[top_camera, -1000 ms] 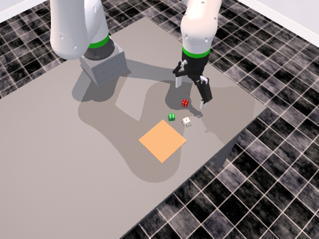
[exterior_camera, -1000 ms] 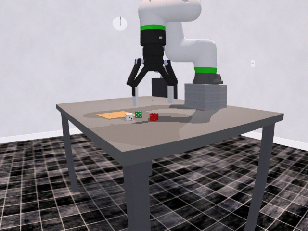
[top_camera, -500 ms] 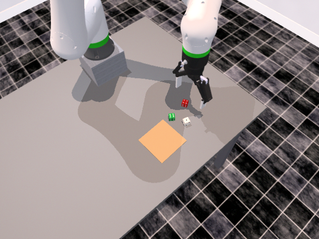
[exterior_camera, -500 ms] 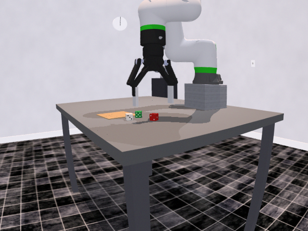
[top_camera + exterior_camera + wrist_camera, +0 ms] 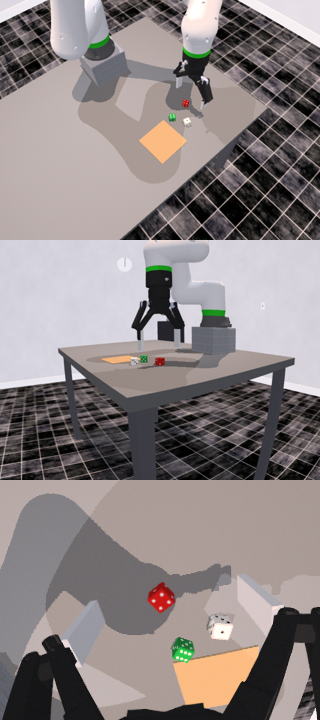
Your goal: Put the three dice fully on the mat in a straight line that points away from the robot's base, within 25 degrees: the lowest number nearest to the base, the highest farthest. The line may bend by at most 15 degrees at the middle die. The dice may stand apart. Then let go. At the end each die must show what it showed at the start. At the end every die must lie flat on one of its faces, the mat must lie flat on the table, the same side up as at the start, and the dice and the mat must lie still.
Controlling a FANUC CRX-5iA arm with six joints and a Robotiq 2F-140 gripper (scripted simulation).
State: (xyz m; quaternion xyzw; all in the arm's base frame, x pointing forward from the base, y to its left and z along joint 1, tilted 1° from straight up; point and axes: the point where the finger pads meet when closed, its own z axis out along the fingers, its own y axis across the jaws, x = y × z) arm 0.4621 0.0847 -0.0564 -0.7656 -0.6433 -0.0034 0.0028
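Right now the white die is 9 cm to the right of my hand, 6 cm below it and 5 cm ahead of it. Round my hand: red die (6 cm below, 2 cm to the right, 1 cm behind); green die (11 cm to the right, 6 cm below, 1 cm behind); mat (21 cm to the right, 7 cm below, 2 cm ahead).
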